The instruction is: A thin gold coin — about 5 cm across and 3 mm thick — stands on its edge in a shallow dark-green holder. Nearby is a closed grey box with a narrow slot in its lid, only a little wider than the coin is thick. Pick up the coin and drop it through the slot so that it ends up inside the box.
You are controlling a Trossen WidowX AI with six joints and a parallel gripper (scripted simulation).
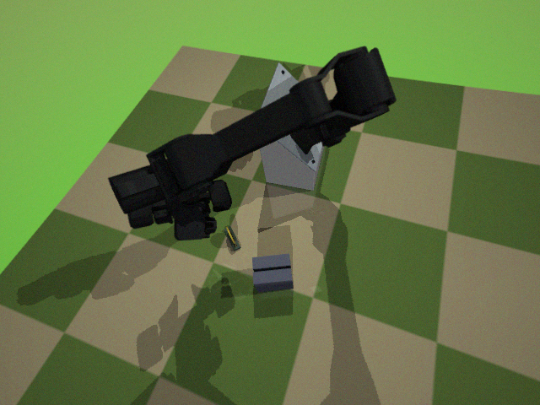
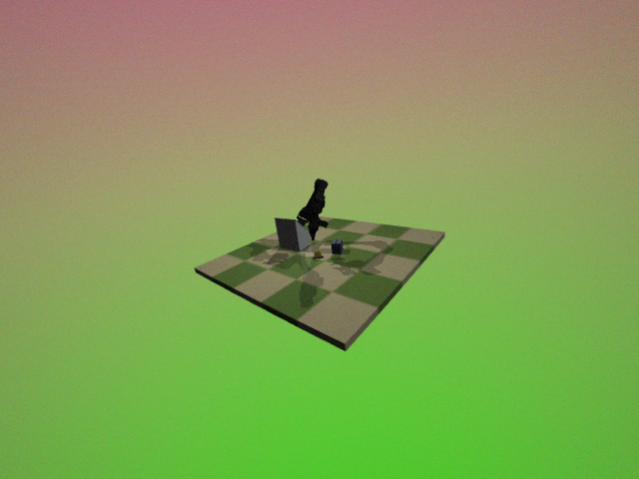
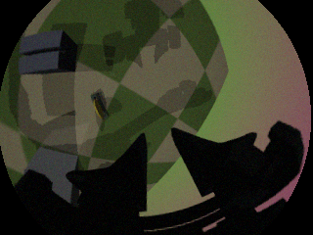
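The gold coin is 5 cm behind my gripper tip, 6 cm to the left of it and 13 cm below it.
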